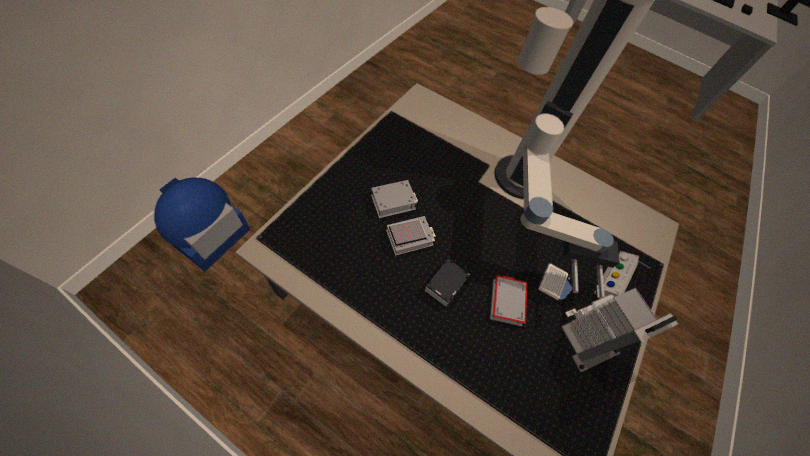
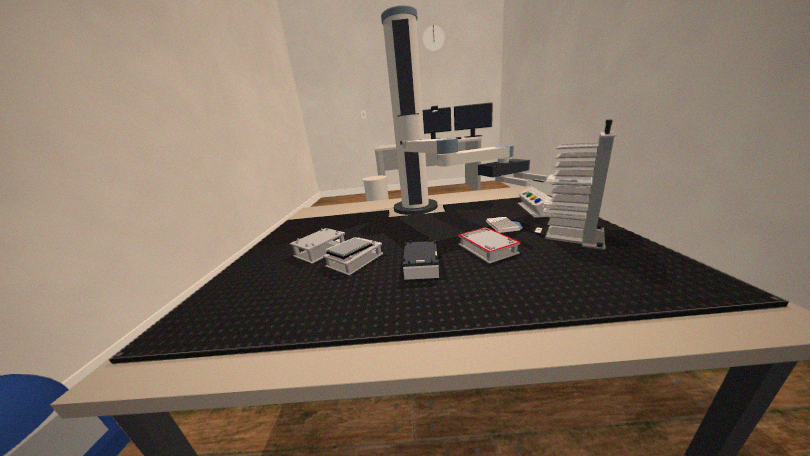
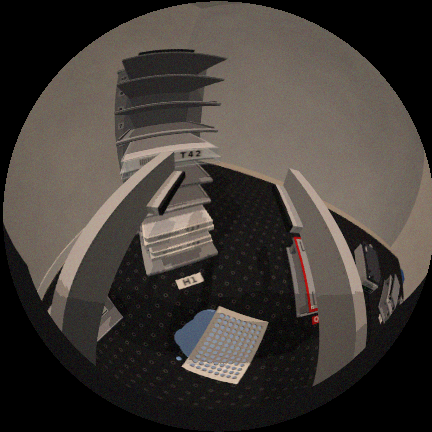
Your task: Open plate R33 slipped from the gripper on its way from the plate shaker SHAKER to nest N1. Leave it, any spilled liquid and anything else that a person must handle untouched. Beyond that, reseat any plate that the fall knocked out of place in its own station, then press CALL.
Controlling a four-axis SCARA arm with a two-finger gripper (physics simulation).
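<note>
Open plate R33 lies skewed on the mat, partly over a blue liquid pool. Hotel H1 holds plate T42 at mid-height; T42 seems to stick out slightly past the shelf edges. Two lidded-looking plates sit in the low slots. My gripper is shut to its narrow stance, a gap and nothing between its pads, raised in front of H1. The button panel has white, green, yellow and blue buttons; its lettering is unreadable.
A red-rimmed station stands beside R33. Further left are a dark-topped station, a station with a dark-edged, pinkish top and a pale pinned station. An H1 label lies before the hotel.
</note>
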